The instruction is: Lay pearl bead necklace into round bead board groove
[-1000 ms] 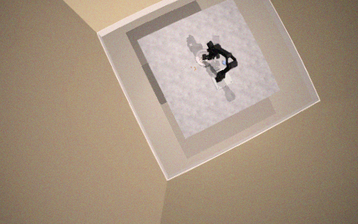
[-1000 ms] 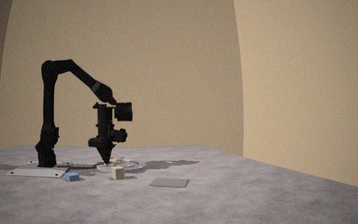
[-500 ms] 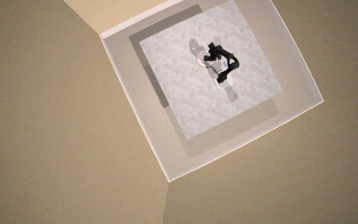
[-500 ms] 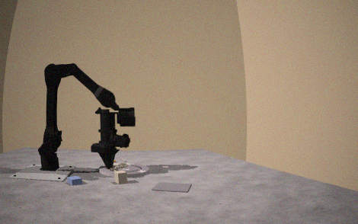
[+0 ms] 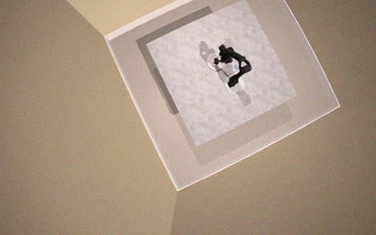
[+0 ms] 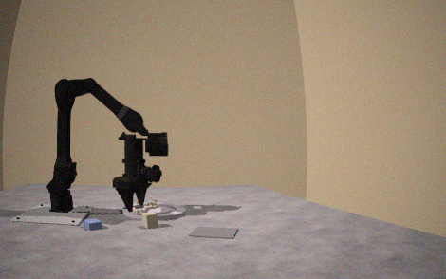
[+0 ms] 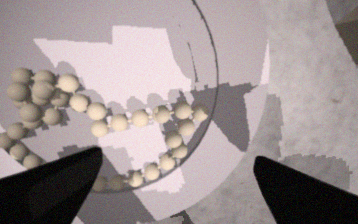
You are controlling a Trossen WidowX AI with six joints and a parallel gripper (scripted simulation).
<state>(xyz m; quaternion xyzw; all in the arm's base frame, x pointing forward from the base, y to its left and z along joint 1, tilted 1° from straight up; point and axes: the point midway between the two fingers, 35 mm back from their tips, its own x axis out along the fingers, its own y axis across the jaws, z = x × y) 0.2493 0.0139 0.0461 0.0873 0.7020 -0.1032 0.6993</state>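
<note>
My gripper tip is 50 mm short of the round bead board, 40 mm to the right of it and 10 mm above it. Round my gripper tip: flat grey plate 200 mm ahead, 190 mm to the right, 20 mm below; cream cube 130 mm to the right, 50 mm ahead; blue block 160 mm to the right, 100 mm behind, 10 mm below.
</note>
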